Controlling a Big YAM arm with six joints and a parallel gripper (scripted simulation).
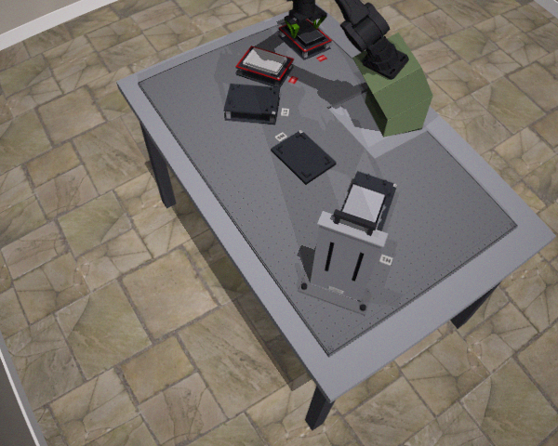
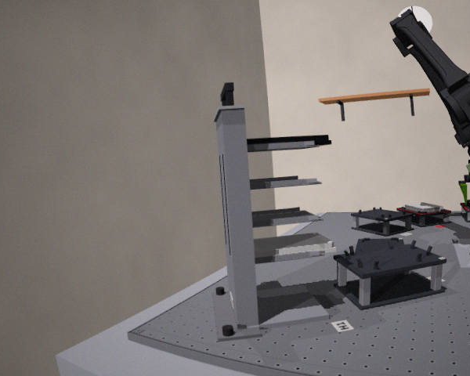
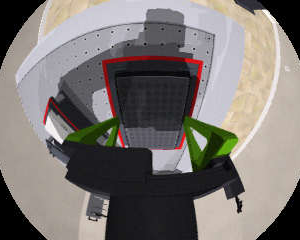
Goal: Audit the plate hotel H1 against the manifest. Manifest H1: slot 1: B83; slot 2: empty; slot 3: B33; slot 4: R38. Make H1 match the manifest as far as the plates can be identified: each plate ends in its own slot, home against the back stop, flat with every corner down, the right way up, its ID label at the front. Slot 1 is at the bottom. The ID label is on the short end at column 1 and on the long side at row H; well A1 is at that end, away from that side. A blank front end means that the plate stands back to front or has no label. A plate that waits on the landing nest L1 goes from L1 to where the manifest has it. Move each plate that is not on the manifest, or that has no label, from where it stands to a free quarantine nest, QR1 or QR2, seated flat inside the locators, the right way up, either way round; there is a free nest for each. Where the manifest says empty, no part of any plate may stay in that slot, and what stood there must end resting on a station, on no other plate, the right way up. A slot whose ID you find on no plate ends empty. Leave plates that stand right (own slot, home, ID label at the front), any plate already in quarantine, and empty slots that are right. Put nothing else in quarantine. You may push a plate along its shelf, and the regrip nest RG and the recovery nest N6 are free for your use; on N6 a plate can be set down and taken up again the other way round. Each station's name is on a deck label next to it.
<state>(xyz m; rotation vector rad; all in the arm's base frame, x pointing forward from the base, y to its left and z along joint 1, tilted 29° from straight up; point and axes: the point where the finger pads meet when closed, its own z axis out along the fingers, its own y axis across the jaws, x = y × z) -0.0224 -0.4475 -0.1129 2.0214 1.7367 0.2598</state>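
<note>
Right now my hand is 2 cm above the red-edged nest. Also, from my hand: deck label N6: 39 cm ahead, 25 cm to the left, 5 cm below; H1 deck label: 50 cm ahead, 76 cm to the left, 5 cm below; landing nest L1: 37 cm ahead, 11 cm to the left, 1 cm below.
</note>
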